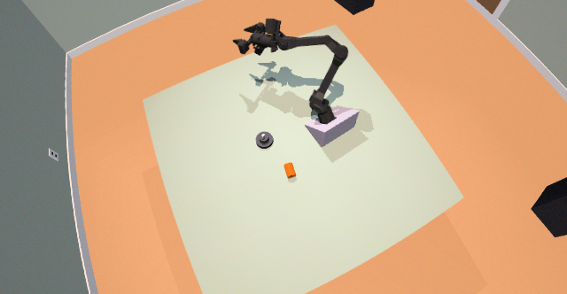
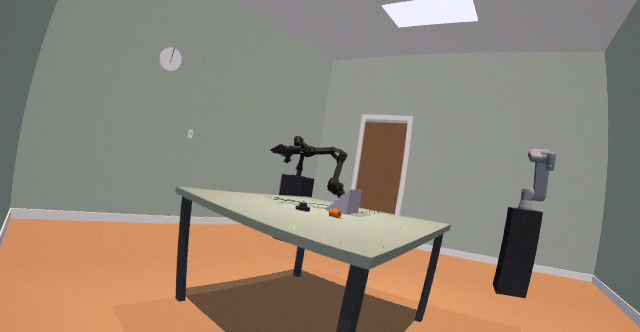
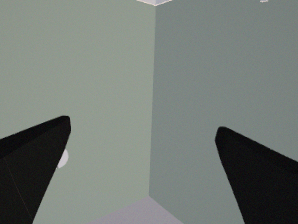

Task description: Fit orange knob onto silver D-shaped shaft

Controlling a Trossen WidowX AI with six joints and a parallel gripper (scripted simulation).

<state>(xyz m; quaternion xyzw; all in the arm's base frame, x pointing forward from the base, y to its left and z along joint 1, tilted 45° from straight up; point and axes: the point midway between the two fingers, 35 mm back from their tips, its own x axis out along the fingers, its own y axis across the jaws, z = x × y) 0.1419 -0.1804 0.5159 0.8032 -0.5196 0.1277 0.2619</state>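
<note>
Now: the orange knob 12 cm ahead of my gripper tip, 59 cm to the left of it and 31 cm below it. The rest, counted from my gripper tip: dark round pedestal: 14 cm ahead, 40 cm to the left, 30 cm below.
</note>
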